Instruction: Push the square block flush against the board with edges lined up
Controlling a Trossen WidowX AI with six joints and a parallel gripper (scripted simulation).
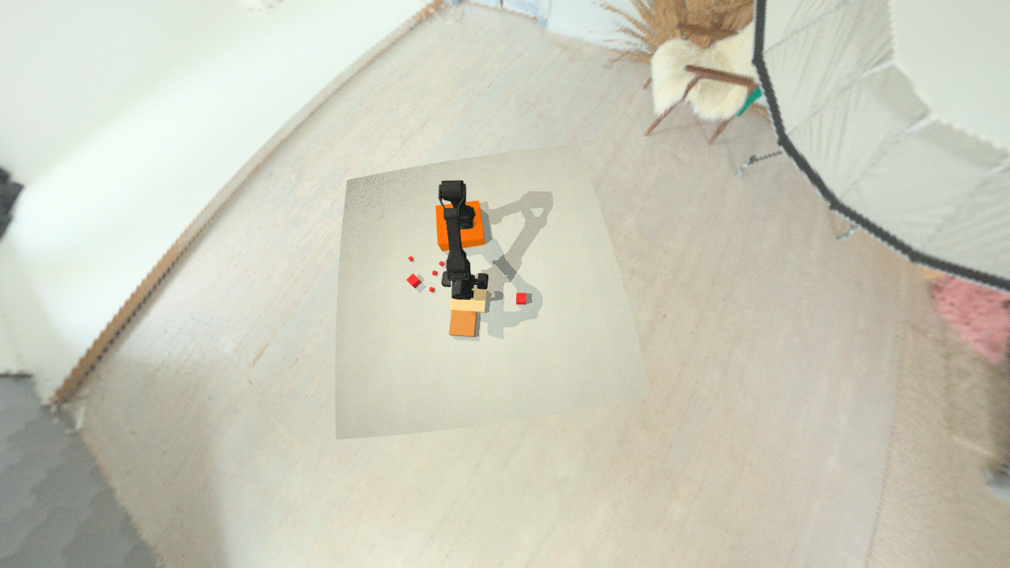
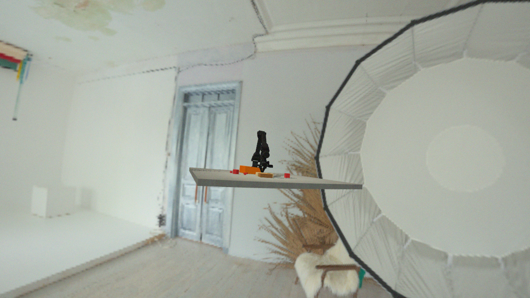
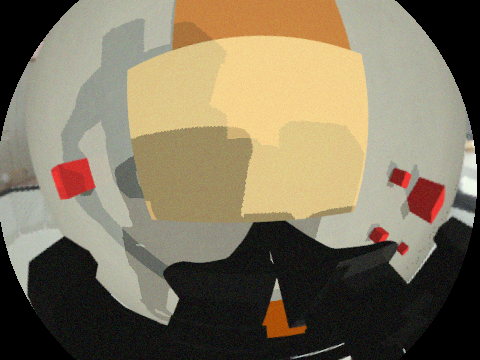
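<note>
The pale tan flat board lies 6 cm ahead of my gripper tip and 1 cm above it. Round my gripper tip: darker orange square block (16 cm ahead, 3 cm to the right, 1 cm above).
</note>
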